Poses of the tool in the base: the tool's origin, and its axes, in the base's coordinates. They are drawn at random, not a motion.
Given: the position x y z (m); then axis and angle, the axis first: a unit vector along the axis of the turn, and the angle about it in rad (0 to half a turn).
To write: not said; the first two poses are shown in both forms.
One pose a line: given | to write
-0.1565, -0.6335, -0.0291, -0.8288, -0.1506, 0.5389, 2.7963 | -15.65, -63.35, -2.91, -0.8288, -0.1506, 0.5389, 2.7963
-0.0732, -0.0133, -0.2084, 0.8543, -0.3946, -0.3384, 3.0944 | -7.32, -1.33, -20.84, 0.8543, -0.3946, -0.3384, 3.0944
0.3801, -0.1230, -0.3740, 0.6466, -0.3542, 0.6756, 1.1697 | 38.01, -12.30, -37.40, 0.6466, -0.3542, 0.6756, 1.1697
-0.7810, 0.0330, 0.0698, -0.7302, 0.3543, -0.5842, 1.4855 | -78.10, 3.30, 6.98, -0.7302, 0.3543, -0.5842, 1.4855
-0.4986, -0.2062, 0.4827, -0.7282, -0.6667, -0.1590, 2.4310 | -49.86, -20.62, 48.27, -0.7282, -0.6667, -0.1590, 2.4310
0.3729, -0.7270, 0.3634, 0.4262, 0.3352, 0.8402, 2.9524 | 37.29, -72.70, 36.34, 0.4262, 0.3352, 0.8402, 2.9524
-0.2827, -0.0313, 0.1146, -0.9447, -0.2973, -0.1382, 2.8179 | -28.27, -3.13, 11.46, -0.9447, -0.2973, -0.1382, 2.8179
